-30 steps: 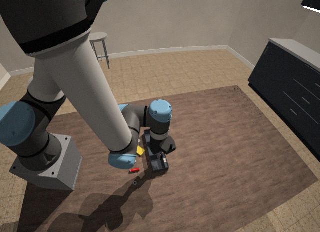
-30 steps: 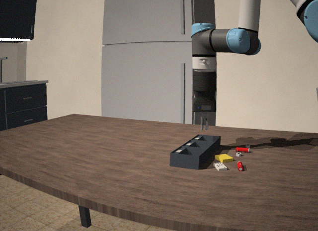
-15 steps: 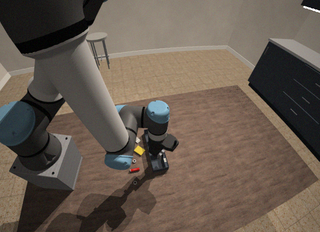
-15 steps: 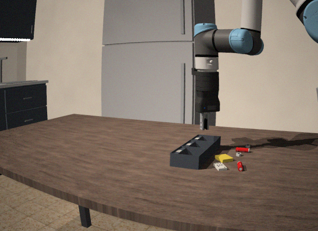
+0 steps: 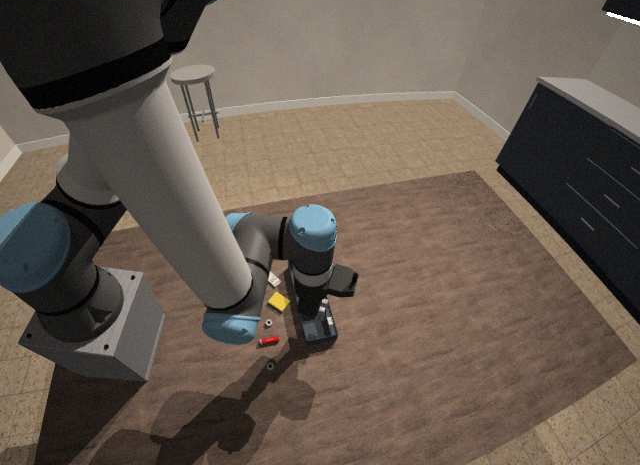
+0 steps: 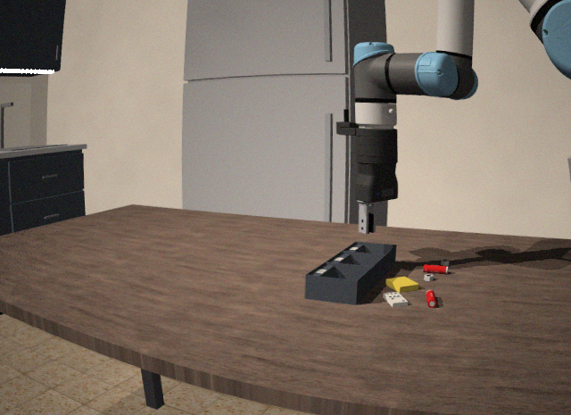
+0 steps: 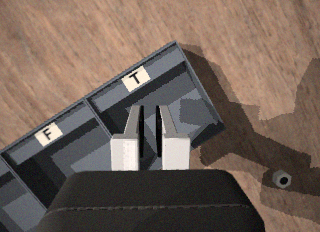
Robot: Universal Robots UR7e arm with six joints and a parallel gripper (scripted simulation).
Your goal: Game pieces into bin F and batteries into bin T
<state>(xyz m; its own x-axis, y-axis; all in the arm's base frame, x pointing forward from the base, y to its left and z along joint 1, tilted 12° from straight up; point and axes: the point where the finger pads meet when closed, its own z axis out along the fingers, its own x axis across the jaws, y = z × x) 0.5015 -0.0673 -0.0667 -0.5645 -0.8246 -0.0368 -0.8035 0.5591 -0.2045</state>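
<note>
Now: the dark three-compartment bin 8 cm to the left of my hand and 7 cm below it. Round my hand: white domino (9 cm behind, 17 cm to the left, 8 cm below); then battery (14 cm behind, 1 cm to the right, 8 cm below); then yellow block (9 cm behind, 10 cm to the left, 8 cm below).
</note>
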